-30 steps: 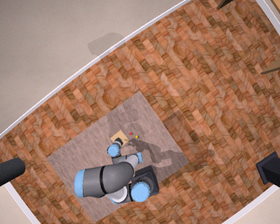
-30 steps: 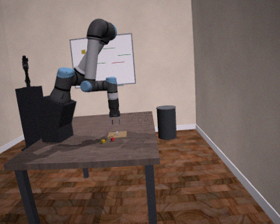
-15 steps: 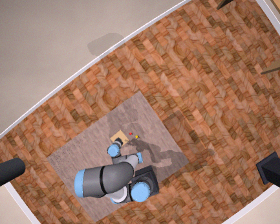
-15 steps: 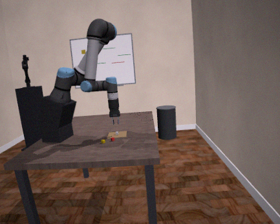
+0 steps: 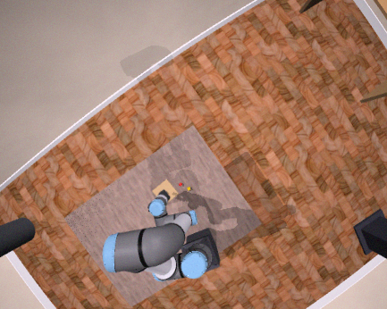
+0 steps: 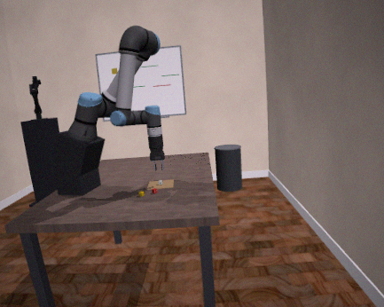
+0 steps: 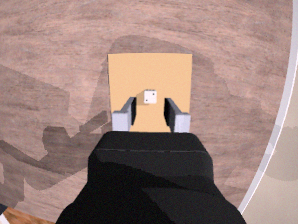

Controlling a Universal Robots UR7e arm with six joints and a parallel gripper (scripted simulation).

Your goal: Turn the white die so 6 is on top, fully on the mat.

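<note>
My gripper is now 9 cm above the white die. The rest, counted from my hand: yellow die: 17 cm to the right, 9 cm below, 6 cm behind; then red die: 13 cm to the right, 9 cm below; then tan mat: 10 cm below.
</note>
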